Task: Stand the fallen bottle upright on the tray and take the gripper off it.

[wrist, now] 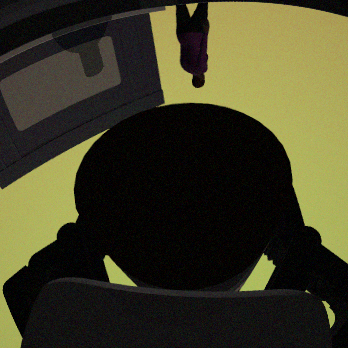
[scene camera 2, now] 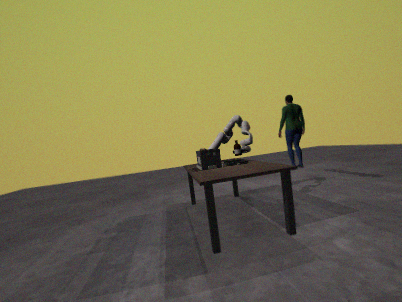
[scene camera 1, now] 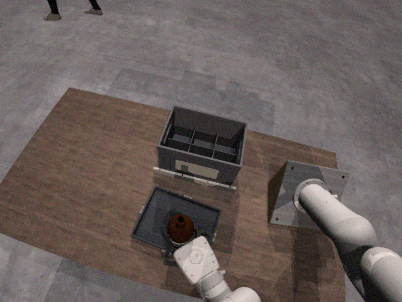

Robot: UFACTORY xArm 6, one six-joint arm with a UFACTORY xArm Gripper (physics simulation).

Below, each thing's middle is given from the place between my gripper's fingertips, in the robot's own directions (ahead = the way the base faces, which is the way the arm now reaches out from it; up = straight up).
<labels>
Now: the brown bottle (scene camera 1: 180,228) 40 mm above my hand, 20 mm to the left of it and 10 mm behind it.
</labels>
